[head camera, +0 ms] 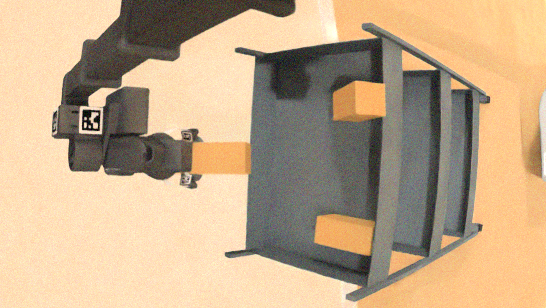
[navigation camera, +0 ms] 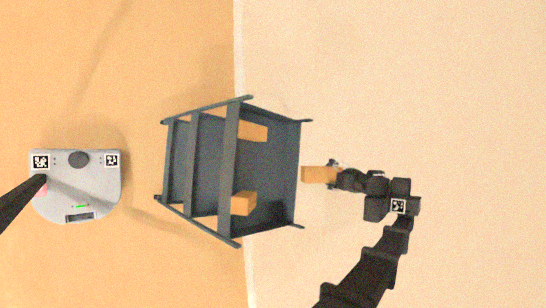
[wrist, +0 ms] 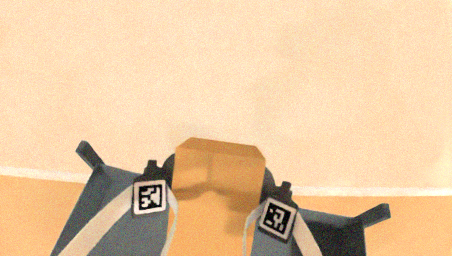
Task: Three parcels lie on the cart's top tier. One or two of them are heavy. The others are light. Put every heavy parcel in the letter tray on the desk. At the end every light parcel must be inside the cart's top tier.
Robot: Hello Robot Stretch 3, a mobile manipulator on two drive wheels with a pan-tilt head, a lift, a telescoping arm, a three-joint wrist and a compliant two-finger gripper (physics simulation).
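Where they show: gripper, fingertip midpoint: [head camera: 194, 158] [navigation camera: 328, 173]; robot's base, link origin: [navigation camera: 78, 159].
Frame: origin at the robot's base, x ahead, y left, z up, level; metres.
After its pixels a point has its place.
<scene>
My gripper [head camera: 196, 158] {x -0.026, y -0.669, z 0.897 m} [navigation camera: 332, 175] {x -0.026, y -0.669, z 0.897 m} [wrist: 219, 176] {x -0.026, y -0.669, z 0.897 m} is shut on an orange-brown parcel [head camera: 222, 158] {x -0.024, y -0.589, z 0.893 m} [navigation camera: 315, 174] {x -0.023, y -0.587, z 0.891 m} [wrist: 217, 165], with one finger on each side of it. The held parcel is off the far side of the grey cart [head camera: 388, 160] {x -0.016, y -0.387, z 0.707 m} [navigation camera: 230, 165] {x 0.004, y -0.389, z 0.711 m} [wrist: 112, 185], its end near the top tier's edge in the head view. A second parcel [head camera: 359, 101] {x -0.107, y -0.397, z 0.775 m} [navigation camera: 243, 202] {x -0.101, y -0.393, z 0.769 m} and a third parcel [head camera: 345, 234] {x 0.113, y -0.473, z 0.715 m} [navigation camera: 252, 132] {x 0.111, y -0.475, z 0.715 m} are in the top tier, near its wall closest to my base, towards opposite ends. The desk and the letter tray do not show.
My base [navigation camera: 75, 187] {x -0.110, y 0.015, z 0.159 m} stands on the orange floor [navigation camera: 135, 40] {x 0.642, y -0.234, z 0.000 m}, on the other side of the cart from the gripper. Corner posts [head camera: 240, 254] {x 0.178, y -0.727, z 0.751 m} [navigation camera: 303, 120] {x 0.177, y -0.729, z 0.745 m} [wrist: 375, 215] stick out at the cart's far corners. My arm [head camera: 165, 30] {x -0.087, y -0.252, z 1.183 m} [navigation camera: 372, 270] {x -0.087, y -0.246, z 1.181 m} reaches around one end of the cart.
</scene>
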